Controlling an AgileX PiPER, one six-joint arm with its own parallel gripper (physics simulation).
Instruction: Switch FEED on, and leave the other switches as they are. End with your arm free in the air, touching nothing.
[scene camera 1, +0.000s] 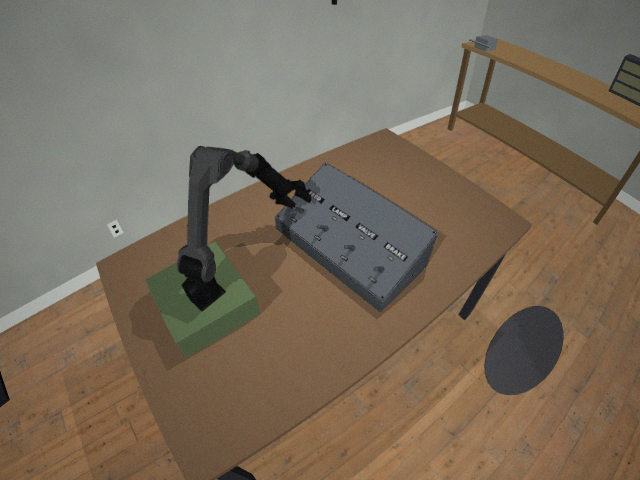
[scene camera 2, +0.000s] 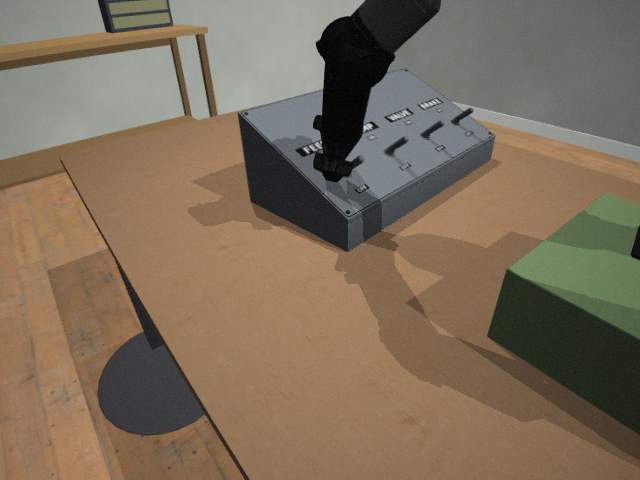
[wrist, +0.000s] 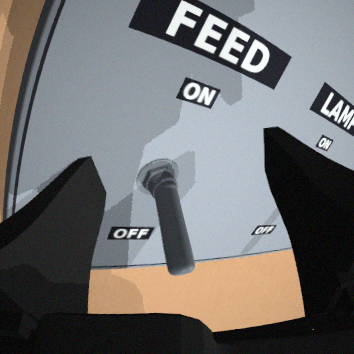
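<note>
A grey sloped switch box (scene camera 1: 361, 206) (scene camera 2: 289, 118) (wrist: 225, 200) stands on the table with FEED, LAMP, VALVE and BRAKE switches. The FEED lever (wrist: 174, 225) leans toward its OFF label, away from ON, in the wrist view. The LAMP lever (scene camera 1: 322, 229) (scene camera 2: 397, 146), the VALVE lever (scene camera 1: 349, 250) (scene camera 2: 433, 128) and the BRAKE lever (scene camera 1: 378, 271) (scene camera 2: 463, 115) also lean to OFF. My gripper (scene camera 1: 302, 202) (wrist: 178, 161) is open at the FEED switch, with its fingers on either side of the lever and apart from it in the wrist view. In scene camera 2 the gripper partly hides FEED.
The arm's base stands on a green block (scene camera 1: 217, 325) (scene camera 2: 578, 294) on the brown table (scene camera 1: 310, 372) (scene camera 2: 258, 310). The box's side edge lies close to my left finger in the wrist view. A wooden shelf table (scene camera 1: 547, 64) (scene camera 2: 155, 37) stands beyond the table.
</note>
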